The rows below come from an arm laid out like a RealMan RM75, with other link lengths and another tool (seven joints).
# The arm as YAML. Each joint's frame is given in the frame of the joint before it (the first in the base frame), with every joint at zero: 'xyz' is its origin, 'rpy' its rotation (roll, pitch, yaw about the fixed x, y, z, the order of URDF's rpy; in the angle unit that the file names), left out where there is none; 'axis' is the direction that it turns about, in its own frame. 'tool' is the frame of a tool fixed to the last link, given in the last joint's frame.
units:
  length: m
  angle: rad
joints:
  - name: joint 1
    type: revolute
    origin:
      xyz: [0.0, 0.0, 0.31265]
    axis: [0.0, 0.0, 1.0]
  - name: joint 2
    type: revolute
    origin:
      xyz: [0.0, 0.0, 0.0]
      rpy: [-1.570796, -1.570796, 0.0]
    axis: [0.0, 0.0, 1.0]
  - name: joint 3
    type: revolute
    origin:
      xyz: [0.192, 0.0, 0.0]
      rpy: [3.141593, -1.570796, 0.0]
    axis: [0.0, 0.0, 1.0]
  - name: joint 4
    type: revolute
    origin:
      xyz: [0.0, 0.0, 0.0]
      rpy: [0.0, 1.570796, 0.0]
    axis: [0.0, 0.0, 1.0]
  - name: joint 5
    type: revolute
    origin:
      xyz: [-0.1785, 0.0, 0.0]
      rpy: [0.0, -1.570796, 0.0]
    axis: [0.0, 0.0, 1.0]
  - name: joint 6
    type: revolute
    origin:
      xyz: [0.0, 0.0, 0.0]
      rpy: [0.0, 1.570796, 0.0]
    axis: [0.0, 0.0, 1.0]
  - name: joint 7
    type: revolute
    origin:
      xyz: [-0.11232, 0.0, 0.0]
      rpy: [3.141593, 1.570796, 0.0]
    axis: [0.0, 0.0, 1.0]
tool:
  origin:
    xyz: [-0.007, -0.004, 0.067]
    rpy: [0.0, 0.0, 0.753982]
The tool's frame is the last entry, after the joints.
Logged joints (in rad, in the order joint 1, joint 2, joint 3, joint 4, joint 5, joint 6, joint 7), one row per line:
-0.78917, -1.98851, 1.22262, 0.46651, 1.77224, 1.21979, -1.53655
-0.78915, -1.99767, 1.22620, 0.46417, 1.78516, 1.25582, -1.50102
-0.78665, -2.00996, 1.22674, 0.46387, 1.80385, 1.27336, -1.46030
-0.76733, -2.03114, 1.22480, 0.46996, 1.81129, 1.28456, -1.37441
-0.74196, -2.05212, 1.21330, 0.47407, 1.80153, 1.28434, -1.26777
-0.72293, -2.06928, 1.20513, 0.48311, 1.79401, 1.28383, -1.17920
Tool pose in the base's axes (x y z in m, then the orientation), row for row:
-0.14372, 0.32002, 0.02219, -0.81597, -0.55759, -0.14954, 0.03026
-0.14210, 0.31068, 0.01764, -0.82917, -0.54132, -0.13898, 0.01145
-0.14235, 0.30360, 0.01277, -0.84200, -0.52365, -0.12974, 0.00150
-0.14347, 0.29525, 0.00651, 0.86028, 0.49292, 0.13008, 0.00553
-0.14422, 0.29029, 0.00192, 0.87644, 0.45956, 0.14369, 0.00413
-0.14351, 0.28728, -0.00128, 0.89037, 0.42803, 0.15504, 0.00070
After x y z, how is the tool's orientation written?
As a quaternion, x y z w.
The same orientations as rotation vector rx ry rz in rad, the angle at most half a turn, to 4 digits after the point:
-2.5152, -1.7188, -0.4610
-2.5861, -1.6883, -0.4335
-2.6427, -1.6435, -0.4072
2.6932, 1.5431, 0.4072
2.7462, 1.4400, 0.4502
2.7959, 1.3441, 0.4869

